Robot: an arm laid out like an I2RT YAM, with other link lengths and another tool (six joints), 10 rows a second.
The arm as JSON. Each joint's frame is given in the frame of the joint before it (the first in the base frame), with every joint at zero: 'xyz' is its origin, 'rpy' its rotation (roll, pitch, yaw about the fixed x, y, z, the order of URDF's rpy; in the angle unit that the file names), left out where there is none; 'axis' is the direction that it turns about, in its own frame. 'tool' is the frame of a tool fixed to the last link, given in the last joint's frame.
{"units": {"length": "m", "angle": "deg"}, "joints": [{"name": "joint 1", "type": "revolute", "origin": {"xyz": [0.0, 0.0, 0.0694]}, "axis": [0.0, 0.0, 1.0]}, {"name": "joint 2", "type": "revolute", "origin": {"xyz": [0.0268, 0.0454, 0.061]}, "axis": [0.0, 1.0, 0.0]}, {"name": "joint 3", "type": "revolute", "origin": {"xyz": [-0.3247, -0.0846, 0.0]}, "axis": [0.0, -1.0, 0.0]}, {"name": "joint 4", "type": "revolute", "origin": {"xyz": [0.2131, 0.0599, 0.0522]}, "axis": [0.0, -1.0, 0.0]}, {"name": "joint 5", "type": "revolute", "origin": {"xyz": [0.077, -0.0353, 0.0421]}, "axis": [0.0, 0.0, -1.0]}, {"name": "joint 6", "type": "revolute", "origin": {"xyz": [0.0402, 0.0, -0.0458]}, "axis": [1.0, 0.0, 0.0]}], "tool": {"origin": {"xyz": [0.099, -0.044, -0.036], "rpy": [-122.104, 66.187, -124.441]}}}
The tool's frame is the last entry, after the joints.
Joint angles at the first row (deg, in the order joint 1, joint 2, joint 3, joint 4, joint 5, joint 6):
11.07, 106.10, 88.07, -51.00, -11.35, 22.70
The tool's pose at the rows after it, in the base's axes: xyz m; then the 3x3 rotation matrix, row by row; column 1 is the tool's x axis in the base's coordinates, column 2 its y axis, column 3 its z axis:
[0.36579, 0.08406, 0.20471], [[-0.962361, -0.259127, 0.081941], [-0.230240, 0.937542, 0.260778], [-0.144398, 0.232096, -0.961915]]
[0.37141, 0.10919, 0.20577], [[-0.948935, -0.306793, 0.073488], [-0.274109, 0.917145, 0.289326], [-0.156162, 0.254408, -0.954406]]
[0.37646, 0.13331, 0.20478], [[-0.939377, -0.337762, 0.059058], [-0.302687, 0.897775, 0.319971], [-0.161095, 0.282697, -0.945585]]
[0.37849, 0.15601, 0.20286], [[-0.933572, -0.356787, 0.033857], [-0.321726, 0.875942, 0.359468], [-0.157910, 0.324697, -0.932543]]
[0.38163, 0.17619, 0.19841], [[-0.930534, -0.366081, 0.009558], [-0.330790, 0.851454, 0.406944], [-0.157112, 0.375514, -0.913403]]
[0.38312, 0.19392, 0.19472], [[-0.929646, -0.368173, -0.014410], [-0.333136, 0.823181, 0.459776], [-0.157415, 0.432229, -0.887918]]
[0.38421, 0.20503, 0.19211], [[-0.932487, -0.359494, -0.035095], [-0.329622, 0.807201, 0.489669], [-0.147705, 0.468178, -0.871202]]
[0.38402, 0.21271, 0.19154], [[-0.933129, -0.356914, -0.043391], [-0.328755, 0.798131, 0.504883], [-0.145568, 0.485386, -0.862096]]
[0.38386, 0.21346, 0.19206], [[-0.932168, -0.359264, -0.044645], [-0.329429, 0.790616, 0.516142], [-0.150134, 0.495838, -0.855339]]
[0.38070, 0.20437, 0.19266], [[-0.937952, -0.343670, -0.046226], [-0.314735, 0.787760, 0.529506], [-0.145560, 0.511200, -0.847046]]
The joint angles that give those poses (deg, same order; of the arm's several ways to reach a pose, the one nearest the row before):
14.24, 107.55, 90.54, -50.96, -12.91, 23.90
17.12, 109.19, 93.05, -51.00, -14.13, 24.45
19.59, 111.15, 95.59, -50.96, -15.51, 25.56
21.58, 112.99, 97.71, -50.92, -17.65, 27.03
22.89, 114.85, 99.09, -49.80, -20.38, 28.62
23.79, 116.20, 99.68, -48.12, -23.53, 30.41
24.32, 117.43, 100.60, -47.57, -25.43, 31.92
24.88, 117.93, 101.01, -47.07, -26.24, 32.93
24.75, 117.75, 100.64, -46.52, -26.98, 32.97
23.49, 116.55, 98.58, -45.85, -28.12, 32.97

